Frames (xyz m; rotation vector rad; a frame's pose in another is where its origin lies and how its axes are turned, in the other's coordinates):
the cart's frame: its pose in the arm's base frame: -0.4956 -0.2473 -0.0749 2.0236 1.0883 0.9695
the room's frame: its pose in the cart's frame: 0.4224 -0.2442 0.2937 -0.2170 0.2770 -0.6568
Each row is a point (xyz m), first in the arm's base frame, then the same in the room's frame.
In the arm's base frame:
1: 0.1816 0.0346 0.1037
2: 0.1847 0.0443 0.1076
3: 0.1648 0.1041 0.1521
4: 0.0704 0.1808 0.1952
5: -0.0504 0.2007 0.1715
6: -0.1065 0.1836 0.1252
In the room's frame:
1: -0.2494 0.4531 0.2185
2: -0.2409 0.4595 0.2207
3: -0.1877 0.5071 0.1913
4: -0.1094 0.5348 0.0926
5: -0.0724 0.4811 -0.0137
6: -0.0749 0.4179 -0.0535

